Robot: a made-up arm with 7 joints.
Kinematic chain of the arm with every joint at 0, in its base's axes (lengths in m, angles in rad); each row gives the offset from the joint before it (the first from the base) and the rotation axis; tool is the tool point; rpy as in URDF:
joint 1: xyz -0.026 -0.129 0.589 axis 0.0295 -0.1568 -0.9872
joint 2: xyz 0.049 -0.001 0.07 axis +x
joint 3: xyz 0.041 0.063 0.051 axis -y
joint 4: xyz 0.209 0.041 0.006 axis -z
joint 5: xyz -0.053 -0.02 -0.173 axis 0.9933 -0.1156 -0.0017
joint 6: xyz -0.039 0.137 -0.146 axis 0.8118 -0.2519 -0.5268
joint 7: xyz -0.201 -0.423 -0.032 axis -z
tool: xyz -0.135 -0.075 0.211 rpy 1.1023 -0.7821 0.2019
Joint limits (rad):
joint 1: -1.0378..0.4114
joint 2: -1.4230..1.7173
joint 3: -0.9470..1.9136
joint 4: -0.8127..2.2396
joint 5: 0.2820..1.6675
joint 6: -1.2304..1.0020
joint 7: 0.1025..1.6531
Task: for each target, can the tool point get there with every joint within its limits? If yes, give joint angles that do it. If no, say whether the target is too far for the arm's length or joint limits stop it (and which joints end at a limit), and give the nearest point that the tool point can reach.
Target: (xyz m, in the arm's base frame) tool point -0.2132 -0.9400 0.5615
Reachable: no: joint limits stop it (at a limit: joint 1, joint 4, joint 5, joint 6, joint 7) | nearest point -0.1584 -0.7820 0.5825 | short by 0.169 m
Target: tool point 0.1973 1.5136 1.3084
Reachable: no: too far | nearest point 0.1183 0.9027 1.0645 | short by 0.662 m
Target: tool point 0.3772 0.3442 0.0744
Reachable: yes | joints -0.5295 -0.9686 0.7779 1.8169 1.2240 0.1317 0.3164
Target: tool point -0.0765 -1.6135 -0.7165
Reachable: no: too far | nearest point -0.0054 -0.8703 -0.0054 | short by 1.031 m
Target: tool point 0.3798 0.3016 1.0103
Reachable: yes | joints 0.1191 1.0564 0.1646 1.7706 0.8256 0.2385 1.4180
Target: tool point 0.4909 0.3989 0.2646
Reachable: yes | joints -0.2334 -0.9928 0.8525 1.7580 1.4755 0.4524 1.2725
